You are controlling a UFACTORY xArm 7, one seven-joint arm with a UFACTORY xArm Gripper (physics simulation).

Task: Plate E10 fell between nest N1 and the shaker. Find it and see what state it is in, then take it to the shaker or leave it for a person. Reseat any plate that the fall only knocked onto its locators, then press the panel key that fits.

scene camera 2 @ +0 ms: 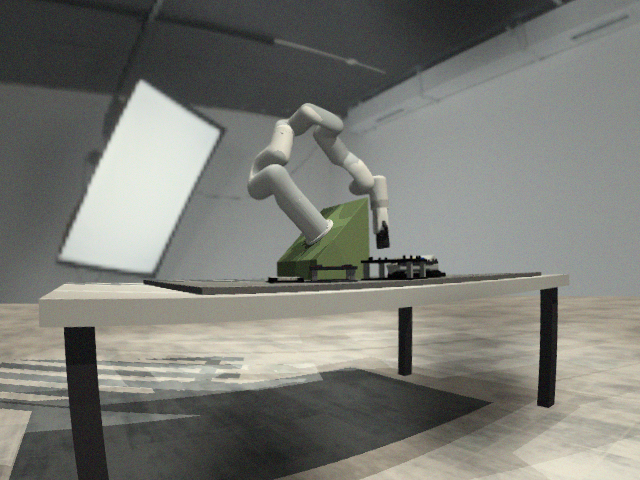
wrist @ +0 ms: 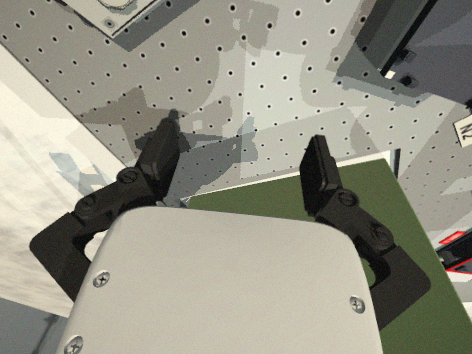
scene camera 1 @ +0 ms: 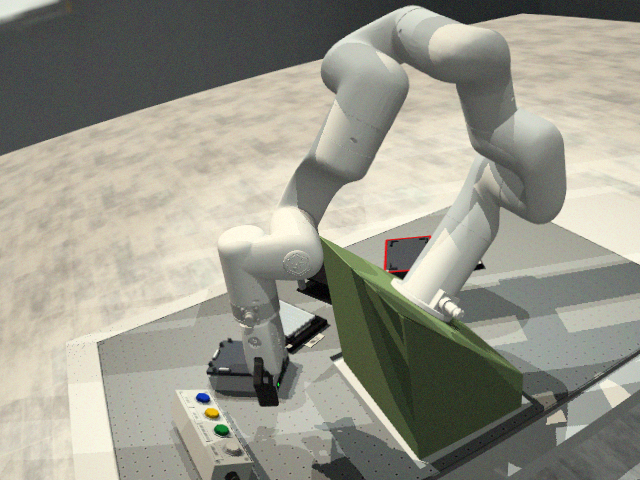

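Where they show: gripper, fingertip midpoint: (scene camera 2: 383, 248) (wrist: 241, 143) (scene camera 1: 273, 386); arm's base at its link origin: (scene camera 2: 320, 233) (scene camera 1: 420, 302).
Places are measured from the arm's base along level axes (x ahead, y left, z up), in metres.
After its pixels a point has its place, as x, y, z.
My gripper (scene camera 1: 267, 396) {0.041, 0.291, -0.053} (scene camera 2: 383, 241) {0.041, 0.291, -0.053} (wrist: 241, 143) {0.041, 0.291, -0.053} is open and empty, fingers down, above the perforated deck between the key panel and the green pedestal. The key panel (scene camera 1: 199, 435) {0.048, 0.438, -0.087} (wrist: 132, 16) {-0.005, 0.381, -0.119} has blue, yellow, green and white keys; its corner shows in the wrist view. The dark, low device with corner posts, which looks like the shaker (scene camera 1: 230, 356) {0.250, 0.306, -0.115} (wrist: 440, 60) {0.180, 0.257, -0.115}, is partly behind the gripper in scene camera 1. A pale plate (scene camera 1: 297, 319) {0.299, 0.127, -0.139} sits on a black nest beside a small label (scene camera 1: 314, 339) {0.244, 0.119, -0.168}; the label reads N2 in the wrist view (wrist: 465, 131) {0.239, 0.122, -0.168}. I cannot identify plate E10 or nest N1.
The green pedestal (scene camera 1: 372, 330) {-0.033, 0.123, 0.023} (scene camera 2: 351, 237) {0.147, 0.023, -0.027} (wrist: 300, 200) {0.035, 0.115, -0.134} carries the arm and stands beside the gripper. A red-edged dark tray (scene camera 1: 405, 254) {0.335, -0.205, -0.130} lies behind it, partly hidden by the arm. A raised black stand (scene camera 1: 316, 289) {0.412, 0.019, -0.165} is behind the pale plate, partly hidden.
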